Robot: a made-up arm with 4 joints. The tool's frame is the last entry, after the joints. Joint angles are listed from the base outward. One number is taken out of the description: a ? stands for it. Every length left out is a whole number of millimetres.
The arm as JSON. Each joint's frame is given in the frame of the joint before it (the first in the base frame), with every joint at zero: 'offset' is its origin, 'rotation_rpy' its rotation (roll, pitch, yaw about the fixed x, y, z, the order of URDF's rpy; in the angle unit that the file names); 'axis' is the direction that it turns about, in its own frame. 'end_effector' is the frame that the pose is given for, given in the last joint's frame.
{
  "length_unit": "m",
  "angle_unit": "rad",
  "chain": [
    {
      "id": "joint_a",
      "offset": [
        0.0,
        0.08,
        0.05
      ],
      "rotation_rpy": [
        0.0,
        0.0,
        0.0
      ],
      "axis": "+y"
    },
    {
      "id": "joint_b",
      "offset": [
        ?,
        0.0,
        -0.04
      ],
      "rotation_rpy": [
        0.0,
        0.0,
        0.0
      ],
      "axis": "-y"
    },
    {
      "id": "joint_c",
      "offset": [
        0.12,
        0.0,
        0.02
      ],
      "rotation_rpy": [
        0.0,
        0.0,
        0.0
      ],
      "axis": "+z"
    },
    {
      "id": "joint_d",
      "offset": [
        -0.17,
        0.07,
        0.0
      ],
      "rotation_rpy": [
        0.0,
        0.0,
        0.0
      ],
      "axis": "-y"
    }
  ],
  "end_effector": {
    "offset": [
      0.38,
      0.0,
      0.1
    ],
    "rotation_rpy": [
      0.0,
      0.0,
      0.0
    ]
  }
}
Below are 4 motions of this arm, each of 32 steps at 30 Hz.
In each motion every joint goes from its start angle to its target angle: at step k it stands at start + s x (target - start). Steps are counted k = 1, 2, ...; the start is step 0. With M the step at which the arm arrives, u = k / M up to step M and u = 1 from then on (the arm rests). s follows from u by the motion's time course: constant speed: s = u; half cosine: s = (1 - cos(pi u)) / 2; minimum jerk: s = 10 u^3 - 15 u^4 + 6 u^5.
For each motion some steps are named. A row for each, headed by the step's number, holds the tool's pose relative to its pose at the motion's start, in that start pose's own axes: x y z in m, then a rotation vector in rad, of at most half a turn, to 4 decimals.
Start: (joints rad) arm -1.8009 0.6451 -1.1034 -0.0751
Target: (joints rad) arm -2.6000 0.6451 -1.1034 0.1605
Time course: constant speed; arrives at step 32
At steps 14, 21, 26, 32:
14: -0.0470 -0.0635 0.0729 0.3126 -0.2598 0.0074
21: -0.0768 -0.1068 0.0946 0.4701 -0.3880 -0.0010
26: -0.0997 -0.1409 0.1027 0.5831 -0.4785 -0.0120
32: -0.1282 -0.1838 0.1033 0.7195 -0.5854 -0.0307

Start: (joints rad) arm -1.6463 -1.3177 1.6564 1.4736
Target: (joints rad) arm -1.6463 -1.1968 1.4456 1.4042
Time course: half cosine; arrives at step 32
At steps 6, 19, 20, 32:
6: 0.0014 0.0082 -0.0038 -0.0187 0.0066 0.0083
19: 0.0073 0.0605 -0.0311 -0.1443 0.0461 0.0613
20: 0.0075 0.0646 -0.0335 -0.1547 0.0489 0.0654
32: 0.0083 0.0911 -0.0499 -0.2247 0.0667 0.0924

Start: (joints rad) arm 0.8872 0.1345 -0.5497 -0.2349
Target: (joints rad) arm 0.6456 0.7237 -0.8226 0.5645
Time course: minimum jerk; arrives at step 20
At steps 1, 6, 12, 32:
1: -0.0002 -0.0001 0.0006 0.0006 -0.0017 -0.0002
6: -0.0334 -0.0166 0.0851 0.0799 -0.2442 -0.0315
12: -0.2549 -0.1166 0.2443 0.3446 -0.9931 -0.2006
32: -0.4266 -0.1833 0.2273 0.5137 -1.4190 -0.3650

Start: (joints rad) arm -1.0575 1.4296 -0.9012 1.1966
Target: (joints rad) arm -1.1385 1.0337 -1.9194 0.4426
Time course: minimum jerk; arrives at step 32
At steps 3, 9, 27, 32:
3: 0.0007 0.0015 -0.0031 -0.0074 0.0068 -0.0010
9: 0.0093 0.0237 -0.0622 -0.1441 0.1295 -0.0257
27: -0.0724 -0.0831 -0.3432 -0.9579 0.7201 -0.4399
32: -0.0783 -0.0918 -0.3465 -0.9839 0.7329 -0.4633

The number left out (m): -0.14
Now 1 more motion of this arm.
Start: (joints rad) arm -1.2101 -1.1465 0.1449 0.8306
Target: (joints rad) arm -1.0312 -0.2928 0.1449 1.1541
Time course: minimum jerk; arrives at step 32
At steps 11, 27, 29, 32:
11: -0.0431 0.0093 0.0822 -0.0142 -0.2236 0.0168
27: -0.2871 0.0396 0.2627 -0.0532 -0.9615 0.0806
29: -0.2961 0.0403 0.2653 -0.0542 -0.9839 0.0828
32: -0.2989 0.0406 0.2661 -0.0545 -0.9910 0.0835

